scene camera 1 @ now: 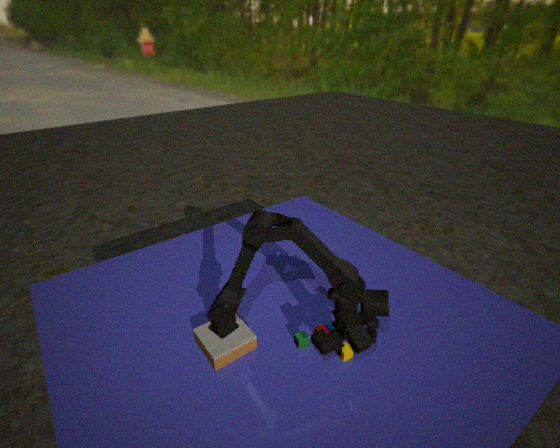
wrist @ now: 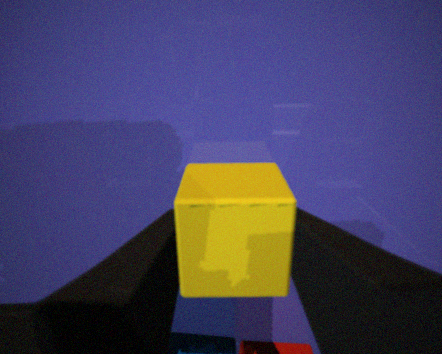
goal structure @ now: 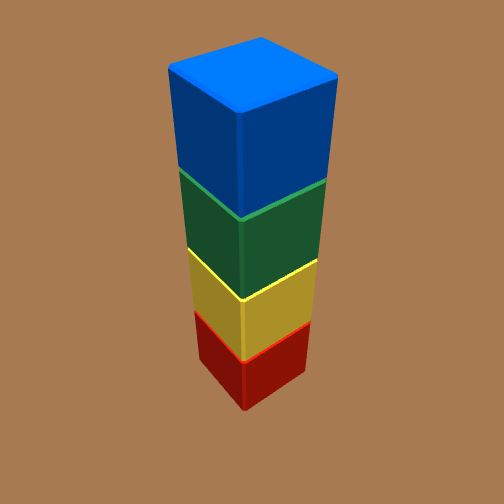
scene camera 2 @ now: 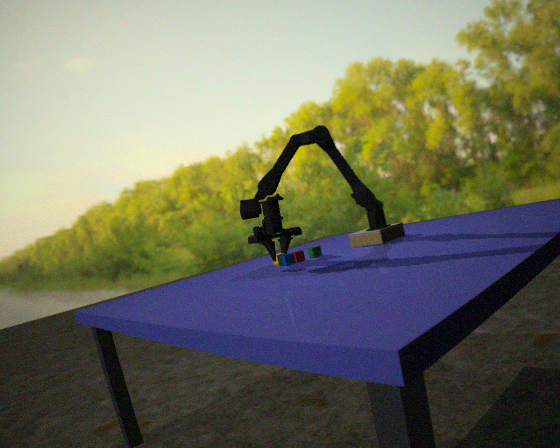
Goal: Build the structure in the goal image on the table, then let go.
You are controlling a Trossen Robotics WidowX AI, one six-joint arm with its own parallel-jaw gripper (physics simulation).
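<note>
A yellow cube (scene camera 1: 346, 352) (scene camera 2: 277, 260) (wrist: 235, 245) sits between the fingers of my gripper (scene camera 1: 344, 345) (scene camera 2: 280, 255) (wrist: 231, 219), which is shut on it with a finger against each side. The cube is at or very near the table top. A blue cube (scene camera 1: 330, 326) (scene camera 2: 287, 259) (wrist: 206, 345) and a red cube (scene camera 1: 320, 328) (scene camera 2: 298, 256) (wrist: 280, 348) stand side by side near the gripper, cut off at the bottom of the wrist view. A green cube (scene camera 1: 301, 340) (scene camera 2: 314, 251) stands apart, nearer the arm's base.
The arm's base stands on a wooden block (scene camera 1: 235, 354) (scene camera 2: 377, 236) on the blue table (scene camera 1: 150, 400) (scene camera 2: 225, 310). The blue and red cubes are close beside the fingers, partly hidden by the gripper in scene camera 1.
</note>
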